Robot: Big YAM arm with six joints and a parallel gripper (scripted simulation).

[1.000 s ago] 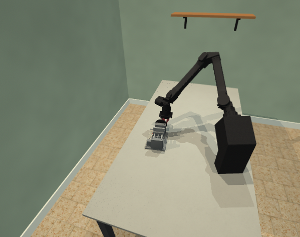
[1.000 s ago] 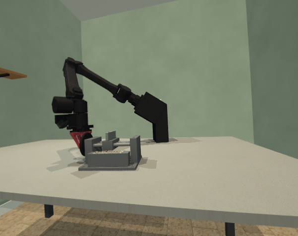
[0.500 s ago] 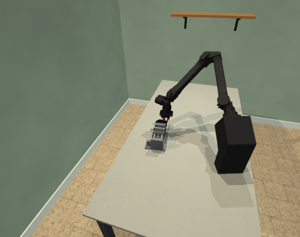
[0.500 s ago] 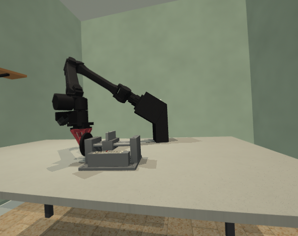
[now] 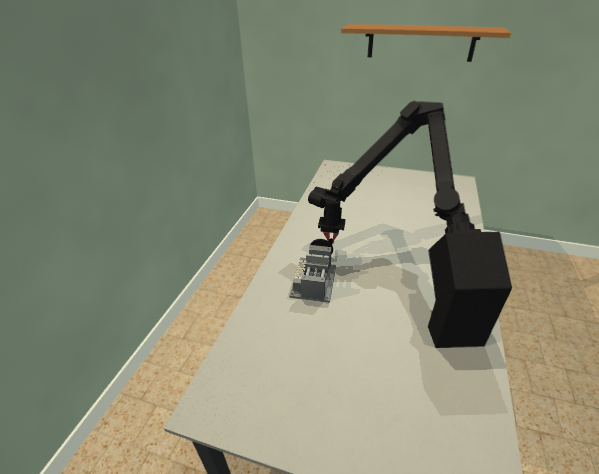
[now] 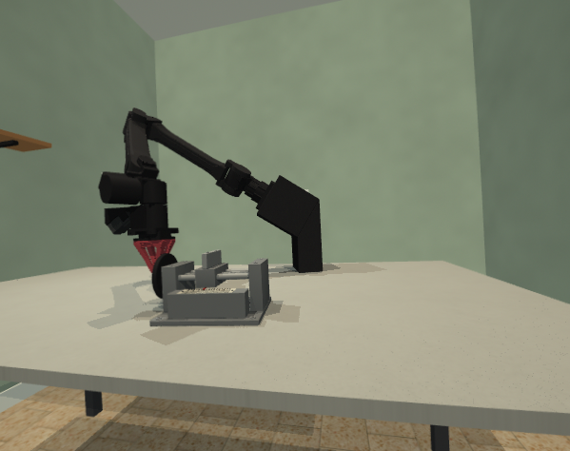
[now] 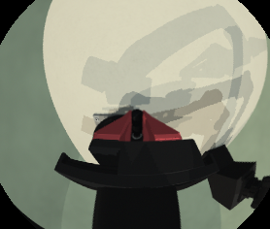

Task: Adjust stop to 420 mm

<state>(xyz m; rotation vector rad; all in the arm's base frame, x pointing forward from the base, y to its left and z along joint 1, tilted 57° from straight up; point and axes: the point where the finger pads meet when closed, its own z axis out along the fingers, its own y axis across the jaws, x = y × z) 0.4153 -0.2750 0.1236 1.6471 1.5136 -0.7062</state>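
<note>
The sliding stop block lies 14 cm to the left of my hand and 6 cm ahead of it.
</note>
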